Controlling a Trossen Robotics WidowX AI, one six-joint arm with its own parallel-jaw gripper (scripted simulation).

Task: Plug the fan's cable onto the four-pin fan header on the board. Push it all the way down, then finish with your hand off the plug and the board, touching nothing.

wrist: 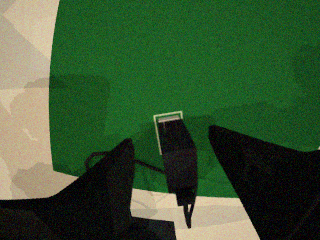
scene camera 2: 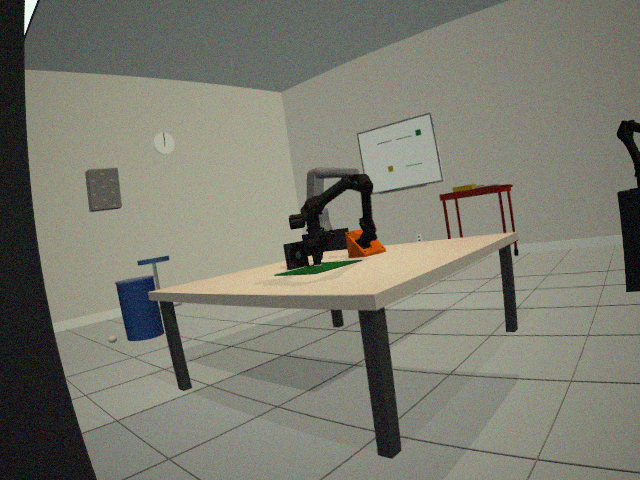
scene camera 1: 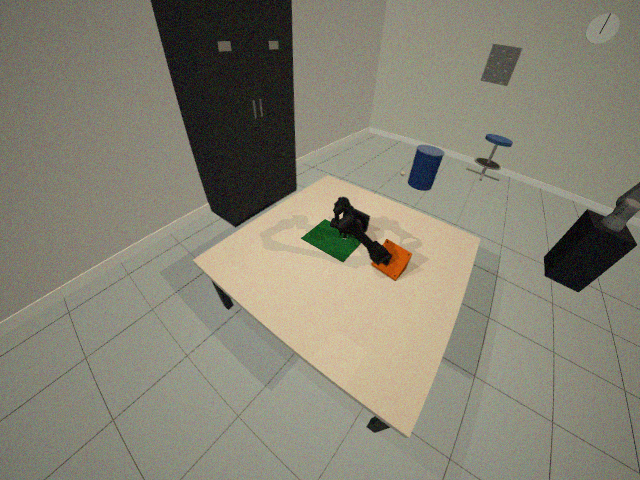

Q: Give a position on a black plug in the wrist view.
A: At 179, 152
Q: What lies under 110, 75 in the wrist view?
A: A green board.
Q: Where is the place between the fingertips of my gripper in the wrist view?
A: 171, 138
